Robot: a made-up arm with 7 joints.
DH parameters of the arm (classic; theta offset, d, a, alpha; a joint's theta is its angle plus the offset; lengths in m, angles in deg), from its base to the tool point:
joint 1: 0 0.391 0 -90
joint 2: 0 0 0 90
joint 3: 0 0.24 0.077 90
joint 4: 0 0 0.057 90
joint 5: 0 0.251 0 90
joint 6: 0 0 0.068 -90
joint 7: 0 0.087 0 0
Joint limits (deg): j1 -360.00..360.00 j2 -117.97..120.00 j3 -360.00..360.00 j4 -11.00..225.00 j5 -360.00..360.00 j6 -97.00..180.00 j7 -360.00..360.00
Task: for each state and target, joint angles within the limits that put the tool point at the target. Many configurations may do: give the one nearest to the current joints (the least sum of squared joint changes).
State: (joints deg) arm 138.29 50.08 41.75 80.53 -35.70 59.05 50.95
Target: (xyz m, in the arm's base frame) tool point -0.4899 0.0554 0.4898
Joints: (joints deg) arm 135.57 25.81 47.85 89.12 -35.52 59.83 50.95
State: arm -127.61 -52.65 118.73 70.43 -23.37 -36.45 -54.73
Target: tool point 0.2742 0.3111 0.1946
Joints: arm -105.02 -61.85 143.94 60.70 -31.49 -39.14 -54.73
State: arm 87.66 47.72 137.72 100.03 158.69 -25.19 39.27
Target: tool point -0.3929 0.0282 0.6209
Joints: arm 103.18 52.06 112.24 93.55 153.54 -18.75 39.27
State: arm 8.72 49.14 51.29 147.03 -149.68 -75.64 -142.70
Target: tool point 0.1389 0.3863 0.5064
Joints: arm 34.82 54.14 56.40 127.54 -152.01 -78.81 -142.70
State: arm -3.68 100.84 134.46 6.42 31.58 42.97 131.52
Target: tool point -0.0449 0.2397 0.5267
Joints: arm -2.78 96.65 119.02 22.01 31.71 35.11 131.52
